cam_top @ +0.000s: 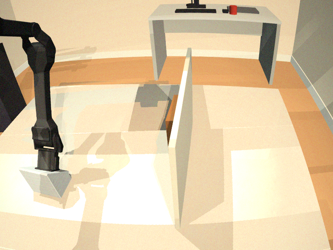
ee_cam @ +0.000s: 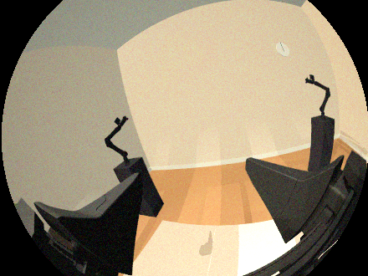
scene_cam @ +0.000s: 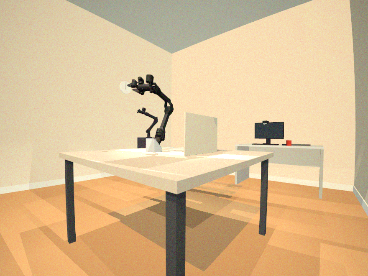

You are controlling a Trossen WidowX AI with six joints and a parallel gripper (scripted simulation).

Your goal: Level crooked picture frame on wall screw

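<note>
Now: the picture frame 560 mm ahead of my gripper tip, 270 mm to the left of it and 400 mm below it. The rest, counted from my gripper tip: wall panel (570 mm ahead, 270 mm to the left, 410 mm below).
</note>
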